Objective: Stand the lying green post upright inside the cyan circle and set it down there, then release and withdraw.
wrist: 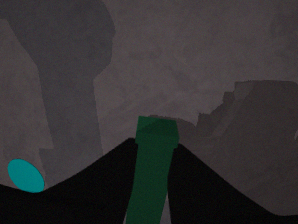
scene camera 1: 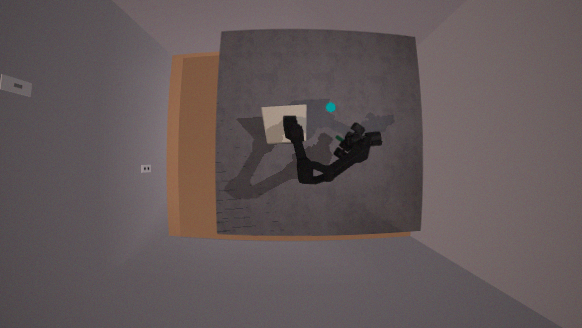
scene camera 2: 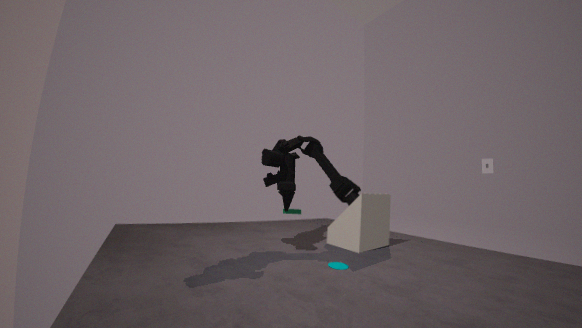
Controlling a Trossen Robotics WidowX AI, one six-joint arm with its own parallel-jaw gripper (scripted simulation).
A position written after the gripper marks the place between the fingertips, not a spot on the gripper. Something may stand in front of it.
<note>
The gripper (scene camera 2: 286,211) holds a green post. Also in view: a cyan circle (wrist: 27,177).
The gripper shows as well in the wrist view (wrist: 153,150).
</note>
